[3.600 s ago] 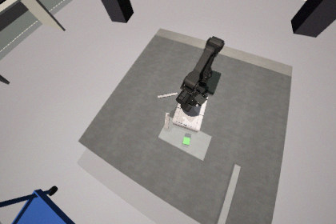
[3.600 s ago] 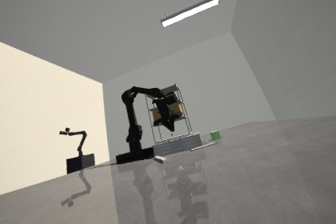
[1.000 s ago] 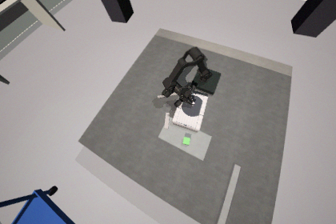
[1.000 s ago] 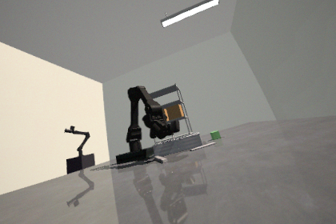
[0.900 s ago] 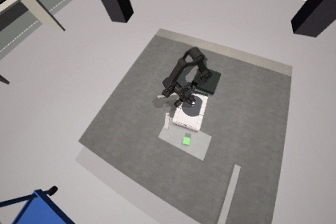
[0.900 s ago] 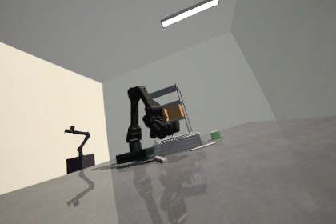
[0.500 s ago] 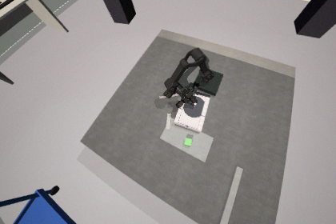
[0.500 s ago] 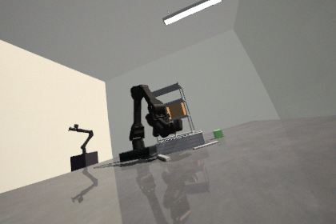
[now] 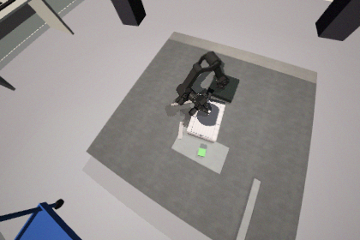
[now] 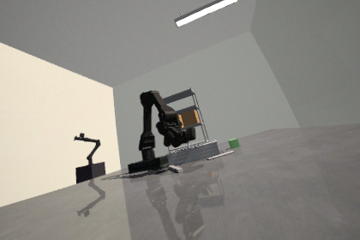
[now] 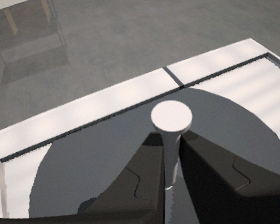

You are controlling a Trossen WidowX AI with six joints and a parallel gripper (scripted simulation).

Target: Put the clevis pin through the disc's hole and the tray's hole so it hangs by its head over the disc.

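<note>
Right now the steel clevis pin is 10 mm below my gripper tip. Round my gripper tip: steel tray: 20 mm ahead, 10 mm to the right, 50 mm below; dark aluminium disc: 30 mm below; green block: 240 mm ahead, 10 mm to the left, 70 mm below.
</note>
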